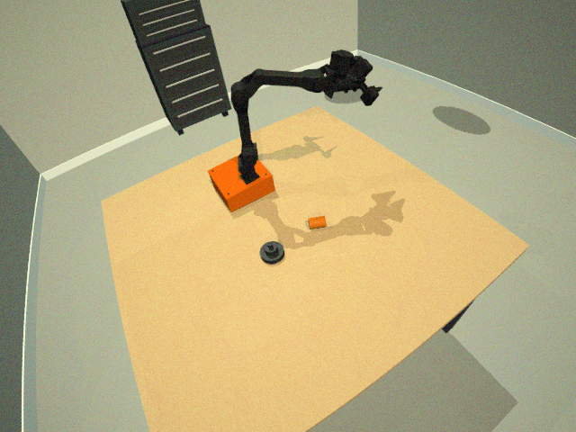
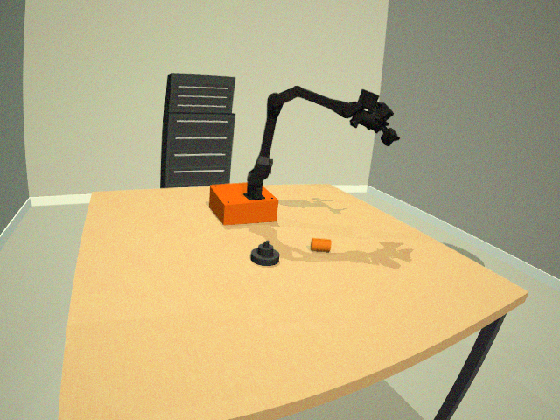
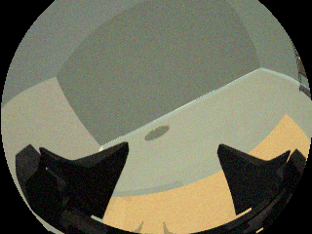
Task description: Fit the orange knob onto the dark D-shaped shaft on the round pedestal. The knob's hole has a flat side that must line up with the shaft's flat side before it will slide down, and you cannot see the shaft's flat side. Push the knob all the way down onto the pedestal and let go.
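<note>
My gripper tip is now 40 cm to the left of the orange knob, 37 cm above it and 13 cm short of it. Round my gripper tip: round dark pedestal (60 cm to the right, 36 cm below, 13 cm ahead).
</note>
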